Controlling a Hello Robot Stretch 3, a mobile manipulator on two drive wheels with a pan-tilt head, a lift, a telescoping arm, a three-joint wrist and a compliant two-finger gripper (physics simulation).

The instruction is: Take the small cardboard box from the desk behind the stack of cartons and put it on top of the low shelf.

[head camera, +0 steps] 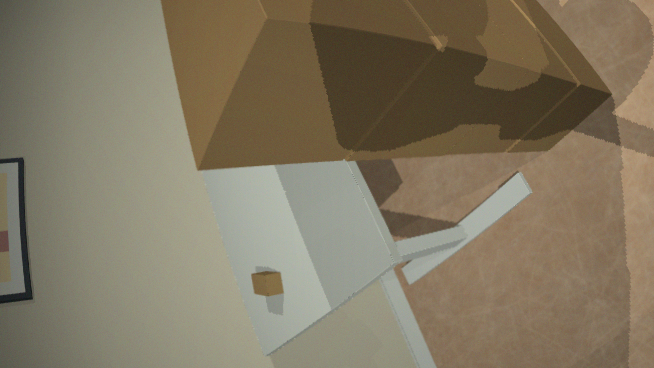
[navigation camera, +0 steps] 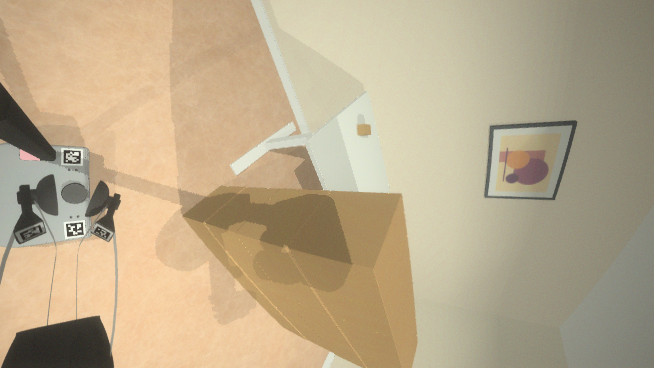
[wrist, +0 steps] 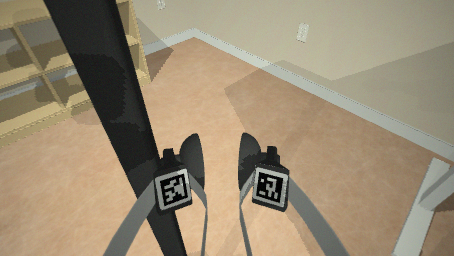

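Seen in the pictures: gripper, fingertip midpoint: [navigation camera: 77,180] [wrist: 220,152]; robot's base at its link origin: [navigation camera: 74,191].
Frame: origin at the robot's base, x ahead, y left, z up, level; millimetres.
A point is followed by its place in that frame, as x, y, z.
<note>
The small cardboard box [head camera: 267,283] @[1120, 328, 766] [navigation camera: 364,130] @[1122, 326, 765] sits on the white desk [head camera: 240,215] @[1364, 165, 720] [navigation camera: 370,165] @[1324, 138, 720], near the wall side and the desk's far end. The tall stack of brown cartons [head camera: 400,75] @[512, -117, 835] [navigation camera: 320,225] @[545, -95, 868] hides part of the desk in the head and navigation views. My gripper [wrist: 220,152] @[15, 51, 931] [navigation camera: 74,193] @[15, 51, 931] is open and empty, its two fingers apart. In the navigation view it hangs over the robot's base, well apart from the box. The low wooden shelf [wrist: 25,122] @[-939, 1199, 79] shows partly at the upper left of the wrist view; its top is cut off there.
The black mast [wrist: 107,90] @[-68, 116, 954] crosses the left of the wrist view. A white desk leg [wrist: 420,215] with its foot bar [head camera: 495,205] [navigation camera: 250,157] reaches out over the floor. The grey base [navigation camera: 30,175] @[-109, 64, 160] is at left. A framed picture [navigation camera: 562,165] @[1667, 141, 1871] hangs on the wall.
</note>
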